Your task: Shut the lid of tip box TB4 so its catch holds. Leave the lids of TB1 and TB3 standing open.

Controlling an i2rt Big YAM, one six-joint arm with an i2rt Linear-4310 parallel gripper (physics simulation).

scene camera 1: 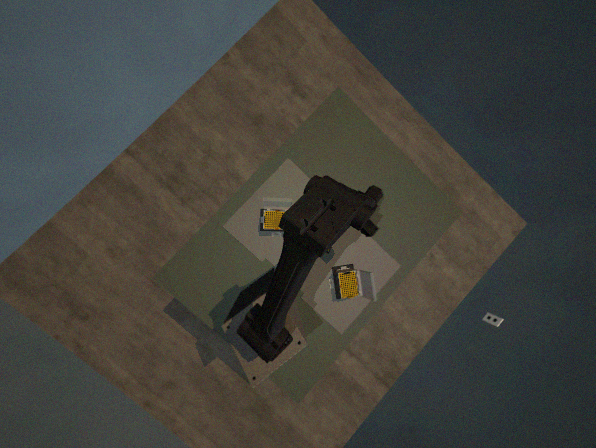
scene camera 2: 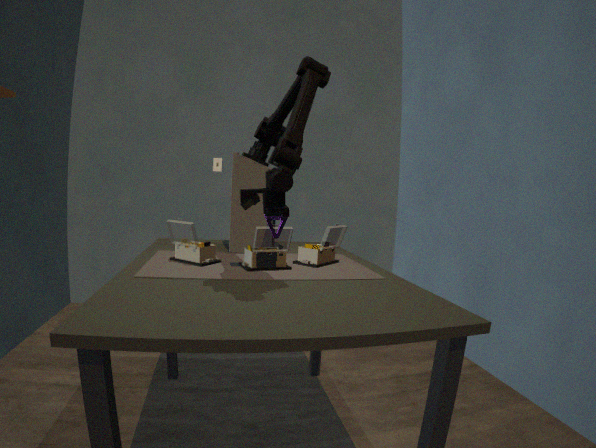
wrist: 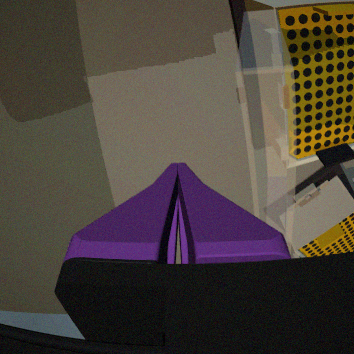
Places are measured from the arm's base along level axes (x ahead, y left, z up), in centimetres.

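Pixels of known places: gripper, fingertip midpoint: (scene camera 2: 276, 238) (wrist: 177, 174); arm's base, origin of the base link: (scene camera 2: 254, 161).
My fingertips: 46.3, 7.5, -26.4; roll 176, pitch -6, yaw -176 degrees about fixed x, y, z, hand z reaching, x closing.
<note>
Ahead of a thing's pixels: the offset from my fingertips to its top centre, as dx, dy, dz. Level surfaces: height alone.
Three white tip boxes with yellow racks have clear lids standing open; no label is legible. The middle box @(-12.4, -3.1, -4.9) (scene camera 2: 265, 259) (wrist: 322, 85) has its lid @(-4.9, -0.7, +3.8) (scene camera 2: 264, 238) (wrist: 262, 115) raised on the side facing scene camera 2; in scene camera 1 the arm hides most of it. My gripper (scene camera 2: 276, 236) (wrist: 177, 174) is shut and empty, its purple tips pointing down. In the wrist view the tips are left of that lid, near its upper part in scene camera 2; contact cannot be told. The left box @(-17.9, -26.7, -4.9) (scene camera 2: 195, 253) (scene camera 1: 348, 284) and right box @(-22.2, +16.0, -4.9) (scene camera 2: 310, 254) (scene camera 1: 273, 220) (wrist: 320, 215) have lids upright.
The boxes stand in a row on a pale mat @(dz -11.5) (scene camera 1: 341, 320) (scene camera 2: 340, 270) on the green table @(dz -11.8) (scene camera 1: 415, 175) (scene camera 2: 280, 320). My arm (scene camera 1: 295, 280) (scene camera 2: 300, 115) reaches over the middle box from its base. The left and right boxes with raised lids flank the gripper.
</note>
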